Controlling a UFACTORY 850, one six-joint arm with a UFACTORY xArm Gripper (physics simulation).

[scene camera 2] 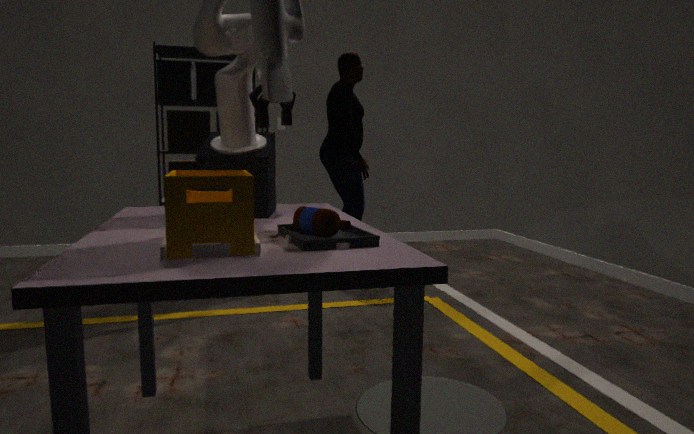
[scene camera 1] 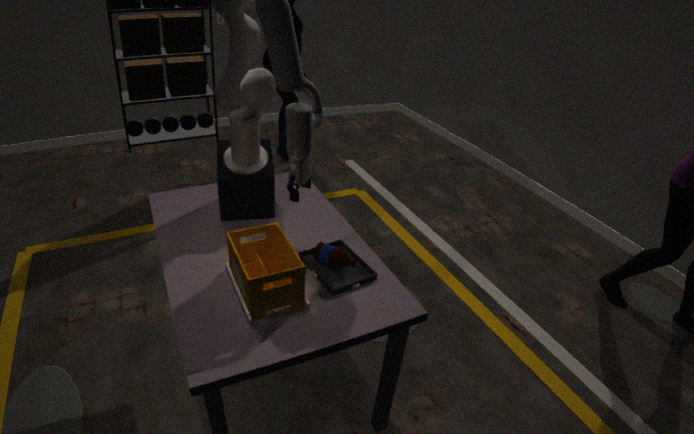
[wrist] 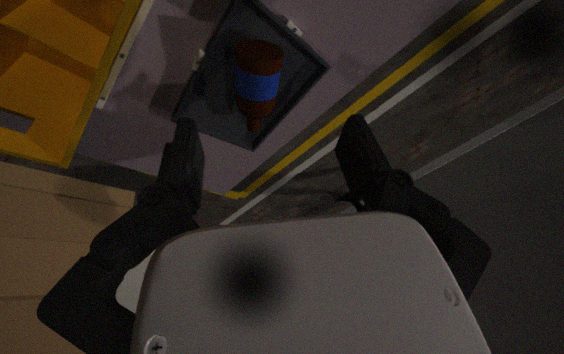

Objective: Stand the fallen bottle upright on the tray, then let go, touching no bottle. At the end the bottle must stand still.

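Observation:
A dark red-brown bottle with a blue band (scene camera 1: 332, 254) (scene camera 2: 317, 221) (wrist: 257, 82) lies on its side on the dark tray (scene camera 1: 335, 287) (scene camera 2: 327, 246) (wrist: 220, 134). In the wrist view its neck points down towards the tray's near corner. My gripper (scene camera 1: 299, 191) (scene camera 2: 274, 122) (wrist: 273, 134) is open and empty. It hangs well above the table, behind the tray as scene camera 1 sees it, and touches neither bottle nor tray. In scene camera 1 the far finger is partly hidden.
A yellow crate (scene camera 1: 278, 299) (scene camera 2: 209, 220) (wrist: 85, 117) with an inner divider stands beside the tray on the table (scene camera 1: 220, 342) (scene camera 2: 117, 266). The robot's dark base block (scene camera 1: 246, 197) is at the table's back. A shelf rack and a person (scene camera 2: 349, 117) are behind.

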